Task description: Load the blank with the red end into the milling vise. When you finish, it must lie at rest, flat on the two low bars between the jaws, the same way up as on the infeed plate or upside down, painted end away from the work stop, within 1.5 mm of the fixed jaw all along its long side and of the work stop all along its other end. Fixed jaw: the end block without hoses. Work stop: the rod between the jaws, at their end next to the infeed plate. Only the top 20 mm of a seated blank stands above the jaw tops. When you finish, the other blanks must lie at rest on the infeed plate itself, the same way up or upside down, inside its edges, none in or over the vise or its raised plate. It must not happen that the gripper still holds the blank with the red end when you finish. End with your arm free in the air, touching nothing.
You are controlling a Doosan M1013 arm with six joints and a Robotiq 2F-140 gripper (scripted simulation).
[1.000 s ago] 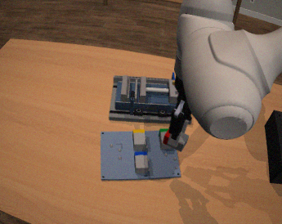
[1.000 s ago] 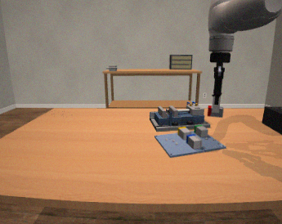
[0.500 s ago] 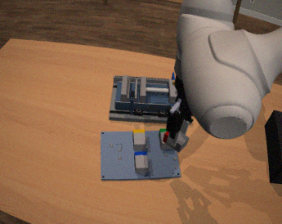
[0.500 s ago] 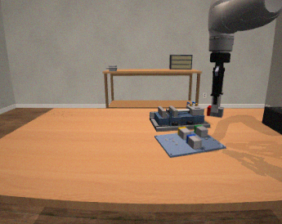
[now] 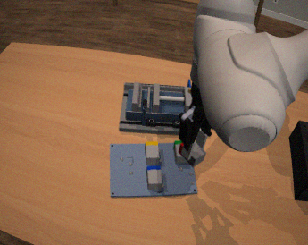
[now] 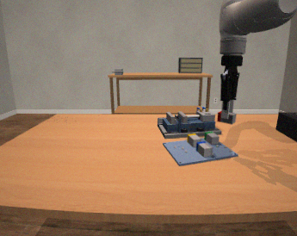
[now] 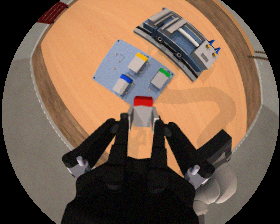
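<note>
Now: hand 27 cm to the left of the fixed jaw, 15 cm short of it and 11 cm above it. Round my hand: green-ended blank 16 cm below, 9 cm to the right, 1 cm ahead; then yellow-ended blank 16 cm below, 10 cm ahead, 8 cm to the right; then blue-ended blank 16 cm below, 9 cm ahead.
</note>
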